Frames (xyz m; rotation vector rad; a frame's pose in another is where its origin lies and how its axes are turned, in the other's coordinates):
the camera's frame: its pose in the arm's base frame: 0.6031 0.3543 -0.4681 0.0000 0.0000 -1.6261
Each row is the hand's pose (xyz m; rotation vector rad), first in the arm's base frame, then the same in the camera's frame.
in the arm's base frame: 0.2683 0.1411 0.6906 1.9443 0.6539 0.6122
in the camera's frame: 0.2314 -0.3225 1.1587 1.0156 2.1952 1.4988
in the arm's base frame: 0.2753 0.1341 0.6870 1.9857 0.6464 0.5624
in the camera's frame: 0.2380 -0.3151 1.1551 1.0458 2.2041 1.4292
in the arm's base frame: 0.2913 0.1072 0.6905 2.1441 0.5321 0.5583
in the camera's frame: 0.2640 -0.2977 1.1586 1.2622 2.2329 1.3303
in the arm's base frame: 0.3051 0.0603 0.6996 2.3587 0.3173 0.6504
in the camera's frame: 0.3100 -0.2813 1.1677 1.6231 2.2543 1.2551
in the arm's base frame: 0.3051 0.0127 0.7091 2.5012 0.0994 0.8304
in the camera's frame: 0.3575 -0.2787 1.1772 -1.8415 -2.1080 -1.1900
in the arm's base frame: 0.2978 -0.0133 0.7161 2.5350 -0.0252 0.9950
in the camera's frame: 0.3839 -0.2845 1.1842 -1.8511 -1.9179 -1.1604
